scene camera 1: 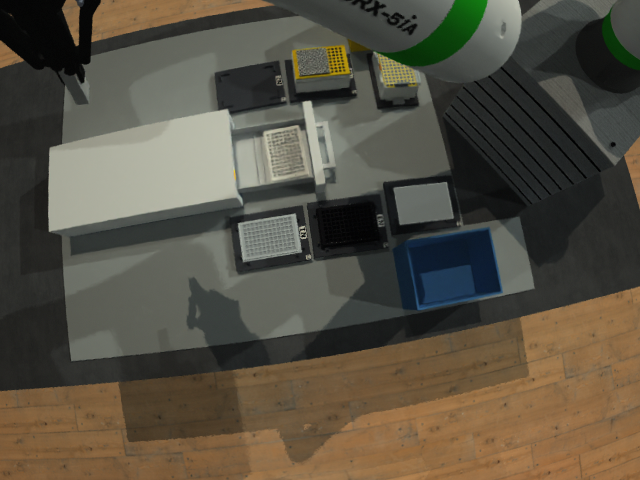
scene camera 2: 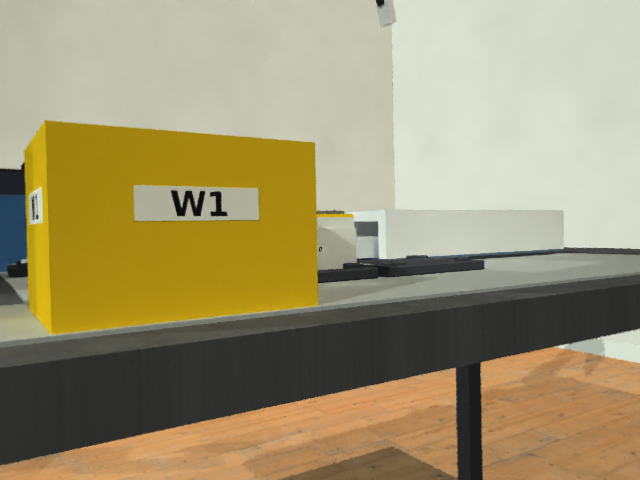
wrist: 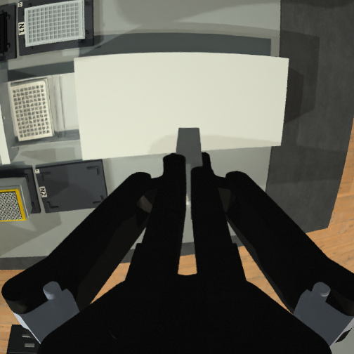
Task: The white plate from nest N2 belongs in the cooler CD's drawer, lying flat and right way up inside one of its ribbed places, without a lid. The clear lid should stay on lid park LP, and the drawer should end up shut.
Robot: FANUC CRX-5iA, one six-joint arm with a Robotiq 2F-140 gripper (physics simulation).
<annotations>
cooler CD: scene camera 1; scene camera 2 436, 233; wrist
same spot on nest N2: (wrist: 70, 186) = (scene camera 1: 250, 87)
same spot on cooler CD: (wrist: 128, 104) = (scene camera 1: 186, 160)
</annotations>
